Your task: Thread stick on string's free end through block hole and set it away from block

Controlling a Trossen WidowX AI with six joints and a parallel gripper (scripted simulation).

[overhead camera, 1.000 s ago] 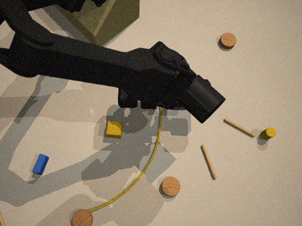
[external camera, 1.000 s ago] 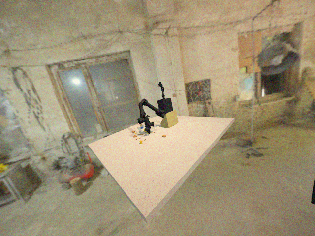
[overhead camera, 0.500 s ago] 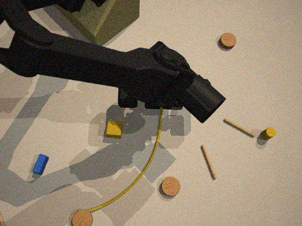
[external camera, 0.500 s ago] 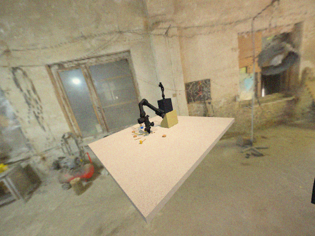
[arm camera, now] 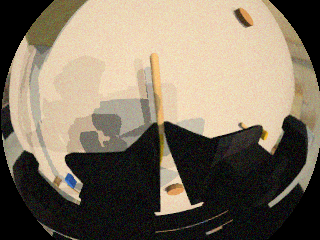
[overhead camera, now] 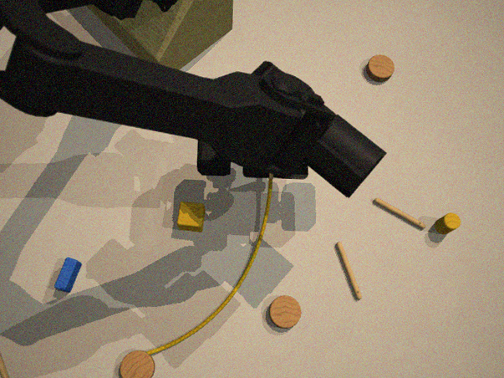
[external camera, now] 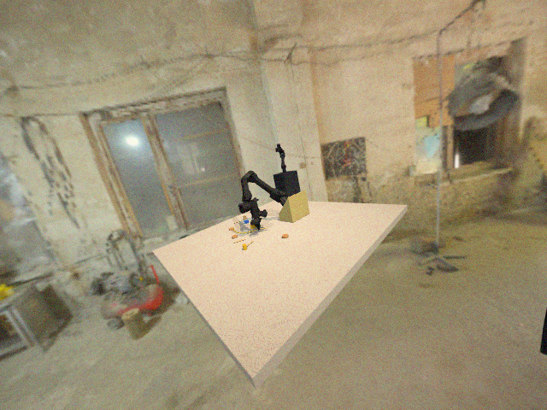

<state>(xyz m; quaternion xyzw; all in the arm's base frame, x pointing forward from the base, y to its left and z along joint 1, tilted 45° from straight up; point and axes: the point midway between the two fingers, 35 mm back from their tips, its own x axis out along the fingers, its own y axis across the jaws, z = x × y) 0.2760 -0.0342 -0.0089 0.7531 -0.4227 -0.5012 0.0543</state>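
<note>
The yellow block lies 10 mm behind my gripper tip and 120 mm to the right of it. Round my gripper tip: yellow cylinder (190 mm ahead, 160 mm to the left); then blue block (40 mm behind, 290 mm to the right, 10 mm below); then thin wooden stick (10 mm behind, 10 mm to the left).
</note>
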